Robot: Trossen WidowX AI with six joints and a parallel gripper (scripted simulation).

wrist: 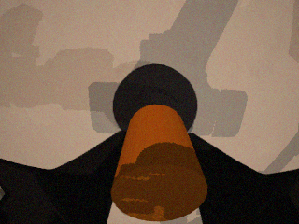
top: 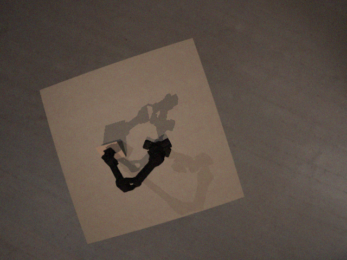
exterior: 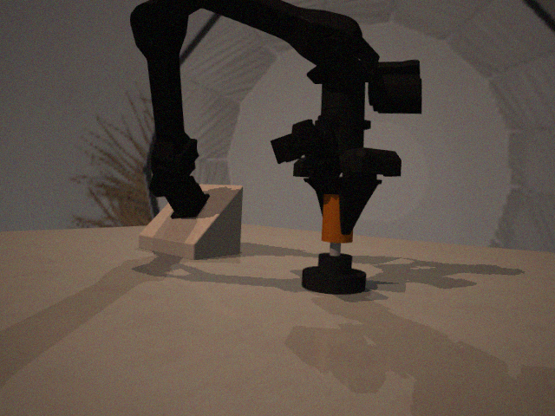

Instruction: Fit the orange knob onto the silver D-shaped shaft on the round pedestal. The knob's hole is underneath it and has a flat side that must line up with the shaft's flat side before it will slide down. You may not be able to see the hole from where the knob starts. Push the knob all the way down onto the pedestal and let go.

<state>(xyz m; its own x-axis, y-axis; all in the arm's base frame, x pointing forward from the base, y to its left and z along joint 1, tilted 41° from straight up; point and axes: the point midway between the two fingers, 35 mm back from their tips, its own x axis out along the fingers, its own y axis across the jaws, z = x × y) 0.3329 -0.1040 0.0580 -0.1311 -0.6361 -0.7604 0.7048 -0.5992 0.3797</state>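
My gripper tip is 3 cm below the orange knob. Round my gripper tip: black round pedestal: 4 cm below.
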